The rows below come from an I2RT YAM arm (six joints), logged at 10 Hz.
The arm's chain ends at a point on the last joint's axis. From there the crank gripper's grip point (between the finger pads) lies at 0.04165 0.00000 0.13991 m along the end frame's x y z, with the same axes.
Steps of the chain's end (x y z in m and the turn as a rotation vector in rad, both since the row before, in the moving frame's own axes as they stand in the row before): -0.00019 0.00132 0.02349 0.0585 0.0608 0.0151; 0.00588 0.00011 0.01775 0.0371 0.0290 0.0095; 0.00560 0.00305 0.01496 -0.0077 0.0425 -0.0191; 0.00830 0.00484 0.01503 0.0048 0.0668 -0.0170; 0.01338 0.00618 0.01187 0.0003 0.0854 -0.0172; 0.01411 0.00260 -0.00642 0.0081 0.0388 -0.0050; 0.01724 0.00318 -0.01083 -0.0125 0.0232 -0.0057; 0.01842 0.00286 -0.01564 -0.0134 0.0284 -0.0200; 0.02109 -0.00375 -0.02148 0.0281 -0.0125 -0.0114; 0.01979 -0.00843 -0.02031 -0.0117 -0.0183 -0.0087
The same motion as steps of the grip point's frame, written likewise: 0.00829 -0.00609 0.02048 0.0585 0.0608 0.0151; 0.00994 -0.00464 0.01639 0.0371 0.0290 0.0095; 0.01151 0.00327 0.01306 -0.0077 0.0425 -0.0191; 0.01753 0.00339 0.01193 0.0048 0.0668 -0.0170; 0.02515 0.00532 0.00781 0.0003 0.0854 -0.0172; 0.01950 0.00125 -0.00815 0.0081 0.0388 -0.0050; 0.02048 0.00468 -0.01184 -0.0125 0.0232 -0.0057; 0.02239 0.00385 -0.01689 -0.0134 0.0284 -0.0200; 0.01931 -0.00815 -0.02103 0.0281 -0.0125 -0.0114; 0.01723 -0.00714 -0.01958 -0.0117 -0.0183 -0.0087
